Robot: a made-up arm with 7 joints. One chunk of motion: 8 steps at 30 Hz.
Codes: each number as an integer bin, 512 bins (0 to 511) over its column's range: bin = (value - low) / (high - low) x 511, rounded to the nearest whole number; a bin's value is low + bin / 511 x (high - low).
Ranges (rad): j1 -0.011..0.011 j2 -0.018..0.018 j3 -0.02..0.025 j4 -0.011..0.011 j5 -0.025..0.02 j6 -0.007..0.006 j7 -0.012..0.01
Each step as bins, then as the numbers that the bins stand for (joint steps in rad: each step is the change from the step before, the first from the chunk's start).
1 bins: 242 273 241 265 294 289 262
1 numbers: -0.00058 0.00123 0.00122 0.00041 0.00089 0.00035 -0.00072
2 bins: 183 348 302 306 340 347 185
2 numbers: -0.00312 0.00652 0.00659 0.00217 0.00494 0.00183 -0.00404
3 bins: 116 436 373 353 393 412 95
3 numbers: -0.00601 0.01272 0.01285 0.00420 0.00961 0.00348 -0.00791
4 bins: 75 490 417 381 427 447 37
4 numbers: -0.00777 0.01652 0.01672 0.00540 0.01260 0.00437 -0.01041
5 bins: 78 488 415 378 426 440 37
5 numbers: -0.00764 0.01638 0.01655 0.00527 0.01251 0.00419 -0.01041
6 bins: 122 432 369 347 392 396 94
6 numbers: -0.00575 0.01243 0.01250 0.00394 0.00952 0.00307 -0.00795
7 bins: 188 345 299 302 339 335 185
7 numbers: -0.00291 0.00631 0.00633 0.00200 0.00485 0.00152 -0.00404
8 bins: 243 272 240 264 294 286 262
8 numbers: -0.00054 0.00116 0.00114 0.00037 0.00089 0.00028 -0.00072
